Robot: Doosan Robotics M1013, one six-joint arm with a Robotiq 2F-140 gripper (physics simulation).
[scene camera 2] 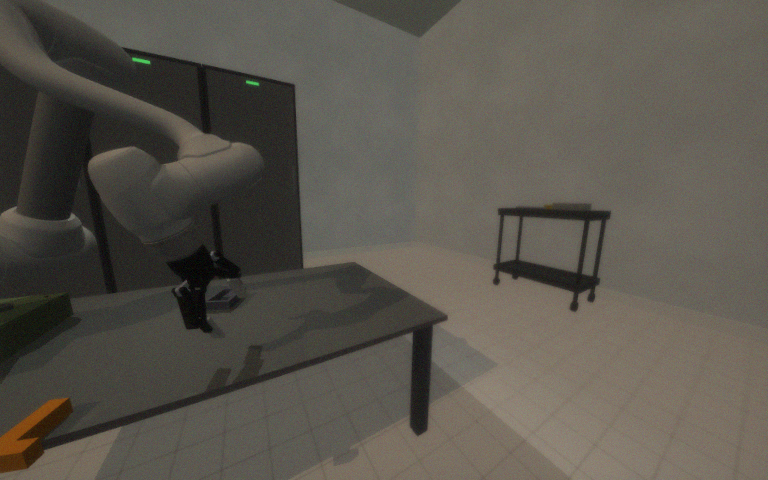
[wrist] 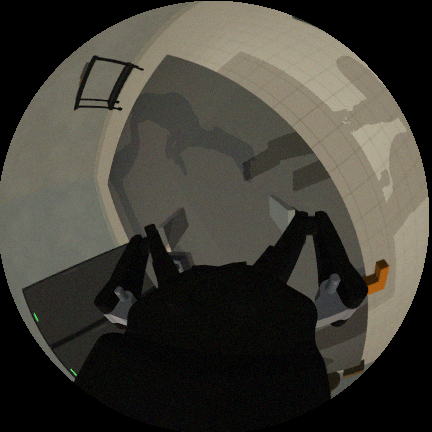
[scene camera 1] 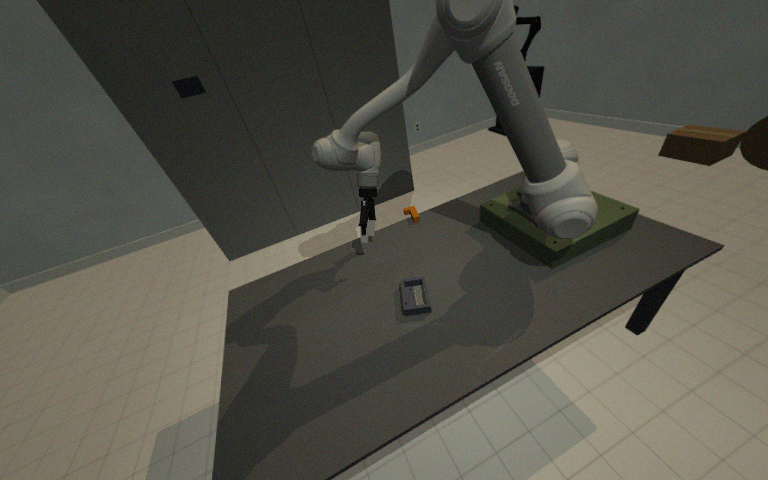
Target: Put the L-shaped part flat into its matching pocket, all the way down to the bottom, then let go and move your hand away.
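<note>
The orange L-shaped part is at the table's edge on the cabinet-far side in scene camera 2, and in scene camera 1 it shows just past the back edge. It looks tilted and apart from the gripper; what supports it, if anything, I cannot tell. My gripper is wide open and empty above the table, near its back edge in scene camera 1. The dark tray with the pocket lies on the table, partly hidden by a finger in the wrist view.
The dark table is under the gripper. The green base block carries the arm at one end. A black cart stands by the wall. A wooden box sits on the floor.
</note>
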